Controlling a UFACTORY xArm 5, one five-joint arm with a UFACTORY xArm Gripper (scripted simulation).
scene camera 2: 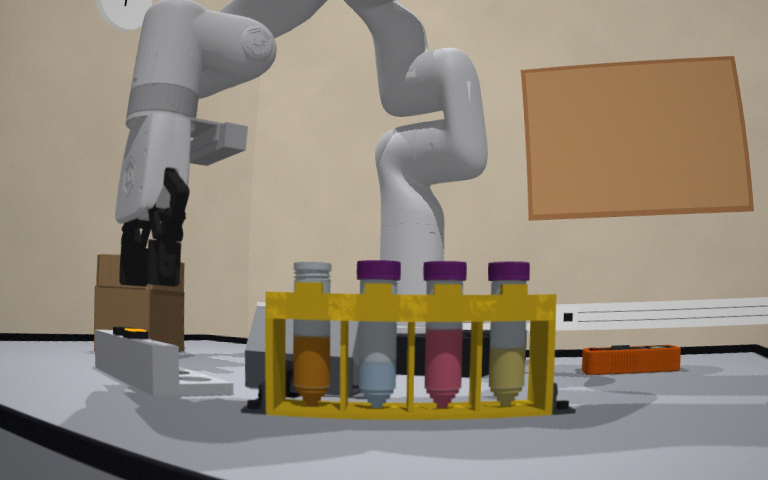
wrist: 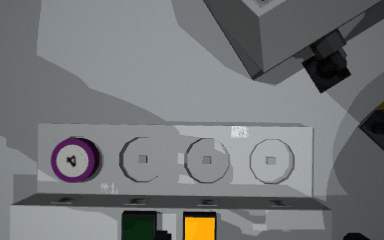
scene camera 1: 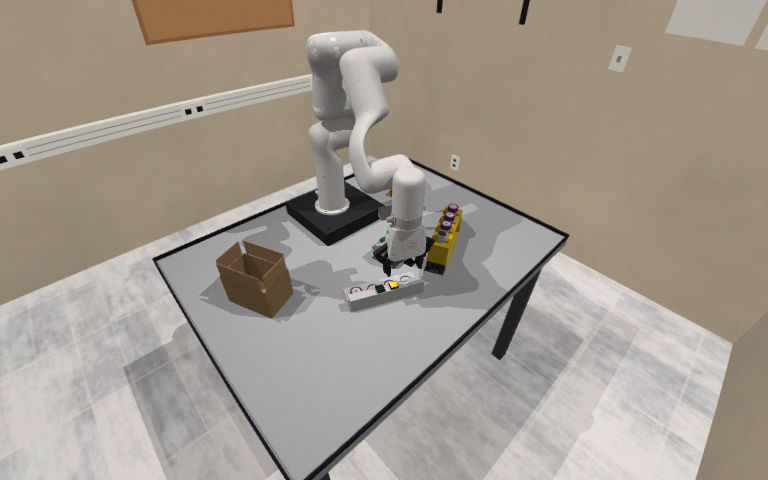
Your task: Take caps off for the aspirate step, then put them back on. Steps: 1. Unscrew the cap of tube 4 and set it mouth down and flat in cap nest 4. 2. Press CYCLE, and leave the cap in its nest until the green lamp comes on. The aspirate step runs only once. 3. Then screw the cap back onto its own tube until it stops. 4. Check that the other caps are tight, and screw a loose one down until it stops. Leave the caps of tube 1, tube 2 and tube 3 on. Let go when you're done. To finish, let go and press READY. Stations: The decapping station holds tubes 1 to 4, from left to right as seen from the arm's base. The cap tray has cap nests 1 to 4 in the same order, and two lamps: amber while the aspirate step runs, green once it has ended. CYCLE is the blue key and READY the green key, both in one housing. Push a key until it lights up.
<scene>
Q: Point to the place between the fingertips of the gripper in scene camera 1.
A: At 402,269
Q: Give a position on a grey key housing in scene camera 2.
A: At 255,348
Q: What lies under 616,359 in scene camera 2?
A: An orange meter.
</scene>
